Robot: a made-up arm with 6 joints.
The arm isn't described. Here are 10 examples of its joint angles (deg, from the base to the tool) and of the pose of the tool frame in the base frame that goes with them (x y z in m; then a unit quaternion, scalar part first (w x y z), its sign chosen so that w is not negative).
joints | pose
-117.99 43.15 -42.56 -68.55 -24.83 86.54 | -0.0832 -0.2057 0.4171 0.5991 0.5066 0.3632 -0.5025
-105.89 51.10 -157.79 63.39 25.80 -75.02 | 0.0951 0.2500 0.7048 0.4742 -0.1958 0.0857 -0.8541
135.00 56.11 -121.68 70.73 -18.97 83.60 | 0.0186 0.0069 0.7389 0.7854 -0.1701 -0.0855 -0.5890
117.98 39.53 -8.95 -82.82 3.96 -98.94 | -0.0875 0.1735 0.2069 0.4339 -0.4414 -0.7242 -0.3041
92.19 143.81 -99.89 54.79 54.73 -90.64 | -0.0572 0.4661 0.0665 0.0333 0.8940 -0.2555 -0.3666
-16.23 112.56 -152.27 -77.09 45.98 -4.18 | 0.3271 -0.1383 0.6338 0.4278 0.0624 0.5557 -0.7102
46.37 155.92 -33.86 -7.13 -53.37 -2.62 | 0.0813 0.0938 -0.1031 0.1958 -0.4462 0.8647 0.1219
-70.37 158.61 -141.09 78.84 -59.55 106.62 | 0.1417 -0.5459 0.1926 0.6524 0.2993 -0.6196 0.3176
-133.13 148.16 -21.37 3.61 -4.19 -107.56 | -0.0253 -0.0266 -0.0633 0.1121 0.2440 0.9399 0.2107
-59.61 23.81 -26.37 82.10 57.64 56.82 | 0.1170 -0.1018 0.3613 0.2730 0.6768 0.2535 0.6349
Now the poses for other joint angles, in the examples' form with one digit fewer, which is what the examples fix.
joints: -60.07 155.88 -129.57 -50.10 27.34 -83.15
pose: 0.261 -0.496 0.118 0.198 0.447 -0.774 0.403
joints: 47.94 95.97 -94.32 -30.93 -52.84 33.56
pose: 0.248 0.311 0.484 0.759 -0.283 0.247 0.532
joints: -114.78 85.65 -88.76 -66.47 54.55 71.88
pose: -0.189 -0.305 0.460 0.094 0.783 0.084 -0.609
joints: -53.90 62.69 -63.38 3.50 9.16 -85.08
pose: 0.173 -0.236 0.445 0.263 -0.178 0.706 -0.633
